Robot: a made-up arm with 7 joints. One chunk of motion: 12 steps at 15 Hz.
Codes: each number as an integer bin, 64 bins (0 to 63) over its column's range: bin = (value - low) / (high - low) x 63, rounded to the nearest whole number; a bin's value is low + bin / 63 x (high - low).
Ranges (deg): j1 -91.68..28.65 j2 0..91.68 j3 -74.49..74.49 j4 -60.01..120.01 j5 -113..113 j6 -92.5..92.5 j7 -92.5..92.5
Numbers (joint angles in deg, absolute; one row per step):
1: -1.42 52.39 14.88 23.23 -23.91 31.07 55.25
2: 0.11 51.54 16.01 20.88 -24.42 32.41 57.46
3: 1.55 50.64 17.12 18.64 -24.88 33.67 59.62
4: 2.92 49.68 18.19 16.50 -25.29 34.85 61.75
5: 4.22 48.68 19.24 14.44 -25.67 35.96 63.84
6: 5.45 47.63 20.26 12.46 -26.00 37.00 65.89
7: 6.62 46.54 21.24 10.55 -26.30 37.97 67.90
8: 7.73 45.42 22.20 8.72 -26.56 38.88 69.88
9: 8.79 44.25 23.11 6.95 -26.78 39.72 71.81
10: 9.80 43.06 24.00 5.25 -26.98 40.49 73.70
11: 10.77 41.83 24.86 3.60 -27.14 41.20 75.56
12: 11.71 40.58 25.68 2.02 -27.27 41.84 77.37
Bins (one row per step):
1: 47 36 38 29 25 42 50
2: 48 35 38 28 25 43 51
3: 49 35 39 28 25 43 52
4: 50 34 39 27 24 43 53
5: 50 33 40 26 24 44 53
6: 51 33 40 25 24 44 54
7: 51 32 40 25 24 44 55
8: 52 31 41 24 24 45 55
9: 53 30 41 23 24 45 56
10: 53 30 42 23 24 45 57
11: 54 29 42 22 24 46 57
12: 54 28 42 22 24 46 58

